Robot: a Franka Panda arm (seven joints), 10 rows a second.
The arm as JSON. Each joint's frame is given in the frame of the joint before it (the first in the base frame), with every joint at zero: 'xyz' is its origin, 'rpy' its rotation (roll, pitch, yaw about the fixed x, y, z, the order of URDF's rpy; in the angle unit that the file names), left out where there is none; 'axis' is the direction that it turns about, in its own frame. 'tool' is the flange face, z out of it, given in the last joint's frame.
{
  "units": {
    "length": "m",
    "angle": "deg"
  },
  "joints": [
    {
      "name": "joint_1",
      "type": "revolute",
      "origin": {
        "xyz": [
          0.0,
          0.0,
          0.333
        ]
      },
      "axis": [
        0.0,
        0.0,
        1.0
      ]
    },
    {
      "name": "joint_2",
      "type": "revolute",
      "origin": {
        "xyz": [
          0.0,
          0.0,
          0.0
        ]
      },
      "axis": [
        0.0,
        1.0,
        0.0
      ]
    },
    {
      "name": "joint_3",
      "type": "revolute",
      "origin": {
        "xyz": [
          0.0,
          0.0,
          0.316
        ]
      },
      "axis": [
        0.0,
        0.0,
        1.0
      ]
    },
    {
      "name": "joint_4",
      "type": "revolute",
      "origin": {
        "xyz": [
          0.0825,
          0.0,
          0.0
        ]
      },
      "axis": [
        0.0,
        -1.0,
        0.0
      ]
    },
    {
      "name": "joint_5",
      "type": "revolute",
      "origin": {
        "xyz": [
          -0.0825,
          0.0,
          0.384
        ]
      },
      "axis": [
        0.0,
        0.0,
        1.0
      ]
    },
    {
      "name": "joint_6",
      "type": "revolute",
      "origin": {
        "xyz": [
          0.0,
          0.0,
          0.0
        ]
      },
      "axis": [
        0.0,
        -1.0,
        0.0
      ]
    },
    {
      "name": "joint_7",
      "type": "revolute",
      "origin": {
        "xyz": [
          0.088,
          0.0,
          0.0
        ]
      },
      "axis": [
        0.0,
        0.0,
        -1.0
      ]
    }
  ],
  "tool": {
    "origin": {
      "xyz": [
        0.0,
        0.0,
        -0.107
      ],
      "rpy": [
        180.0,
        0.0,
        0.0
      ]
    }
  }
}
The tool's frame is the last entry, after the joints.
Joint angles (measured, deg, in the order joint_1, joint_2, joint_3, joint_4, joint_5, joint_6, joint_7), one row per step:
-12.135 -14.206 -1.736 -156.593 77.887 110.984 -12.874
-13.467 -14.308 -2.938 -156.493 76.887 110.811 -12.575
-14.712 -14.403 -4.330 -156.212 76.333 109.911 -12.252
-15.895 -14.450 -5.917 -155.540 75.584 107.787 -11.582
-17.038 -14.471 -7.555 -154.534 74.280 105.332 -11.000
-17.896 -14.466 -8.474 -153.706 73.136 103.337 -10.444
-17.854 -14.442 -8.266 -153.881 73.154 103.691 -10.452
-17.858 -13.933 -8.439 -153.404 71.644 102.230 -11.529
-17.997 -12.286 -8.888 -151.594 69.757 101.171 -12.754
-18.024 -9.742 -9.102 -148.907 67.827 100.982 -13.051
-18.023 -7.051 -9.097 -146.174 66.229 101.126 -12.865
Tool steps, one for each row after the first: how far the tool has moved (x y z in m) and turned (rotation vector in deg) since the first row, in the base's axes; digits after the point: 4 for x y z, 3 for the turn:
-0.0017 -0.0157 0.0010 -0.126 0.150 -1.722
-0.0029 -0.0307 0.0038 0.598 0.076 -3.468
-0.0035 -0.0446 0.0096 2.208 -0.036 -4.572
-0.0038 -0.0588 0.0172 3.572 -0.422 -4.999
-0.0041 -0.0676 0.0231 4.509 -0.572 -4.830
-0.0045 -0.0664 0.0216 4.270 -0.370 -4.822
-0.0048 -0.0654 0.0211 4.157 -0.902 -2.567
0.0007 -0.0716 0.0207 3.312 -1.572 -0.671
0.0114 -0.0802 0.0186 1.863 -1.269 0.708
0.0232 -0.0880 0.0152 0.463 -0.507 1.707

